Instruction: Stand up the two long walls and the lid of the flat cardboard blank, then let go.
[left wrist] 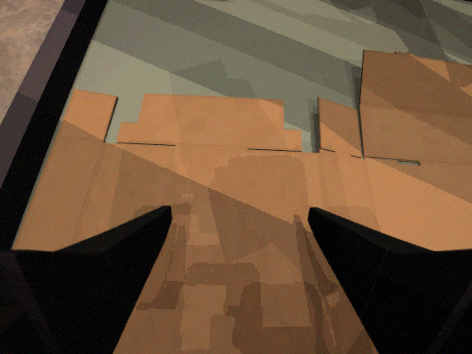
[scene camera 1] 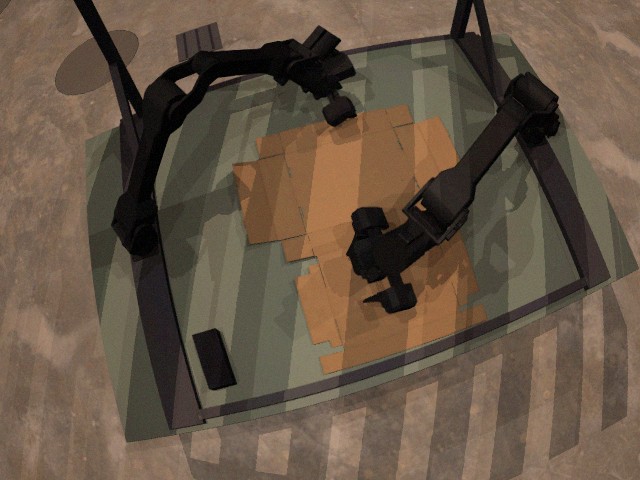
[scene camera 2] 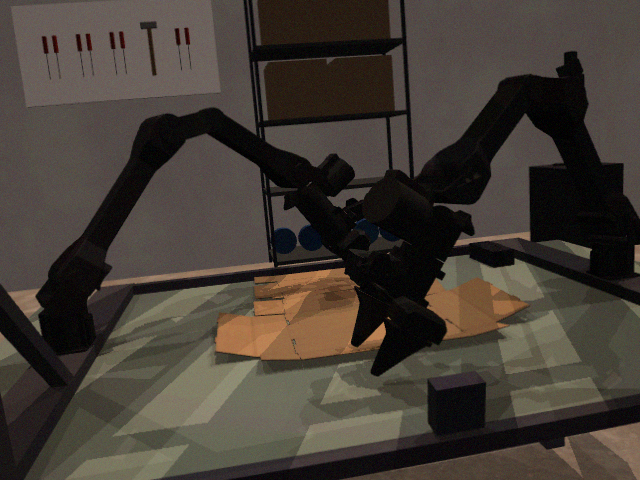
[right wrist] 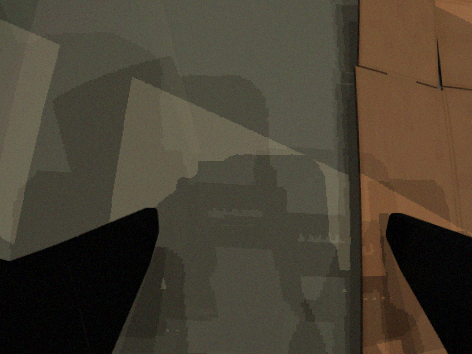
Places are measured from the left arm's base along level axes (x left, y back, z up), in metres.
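Pixels of known places: left gripper, fingertip midpoint: [left wrist: 241,213] [scene camera 1: 356,278]; right gripper, fingertip midpoint: [scene camera 2: 363,359] [right wrist: 273,222]; left arm's base, origin of the base link: [scene camera 1: 532,135] [scene camera 2: 69,347]; right arm's base, origin of the base link: [scene camera 1: 143,244] [scene camera 2: 612,274].
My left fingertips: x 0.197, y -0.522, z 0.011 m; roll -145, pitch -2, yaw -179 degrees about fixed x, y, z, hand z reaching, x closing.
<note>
For each thing: its top centre in the pictures, then the offset to it from my left fingertips.
- dark flat block, middle of its top: [scene camera 1: 211,358] [scene camera 2: 490,245] dx +0.074, dy -0.296, dz +0.005 m
- dark block, middle of its top: [scene camera 2: 455,378] dx -0.566, dy +0.065, dz +0.027 m
The cardboard blank [scene camera 1: 336,180] [scene camera 2: 320,330] [left wrist: 240,175] [right wrist: 400,125] lies unfolded on the green table top, its side flaps a little off the surface in places. My left gripper [scene camera 1: 382,303] [left wrist: 241,213] is open and empty, above the narrower section of the blank at the bottom of scene camera 1; its fingers are hidden in scene camera 2. My right gripper [scene camera 2: 366,357] [right wrist: 273,222] is open and empty, low at the blank's outer long edge; in the right wrist view one finger is over the table and the other over the cardboard. Contact cannot be told.
A dark flat block [scene camera 1: 212,359] [scene camera 2: 491,254] lies near a side rail. Another dark block [scene camera 2: 454,408] stands by the front rail in scene camera 2. Dark rails [scene camera 1: 310,383] edge the table. The two arms are close together over the blank in scene camera 2.
</note>
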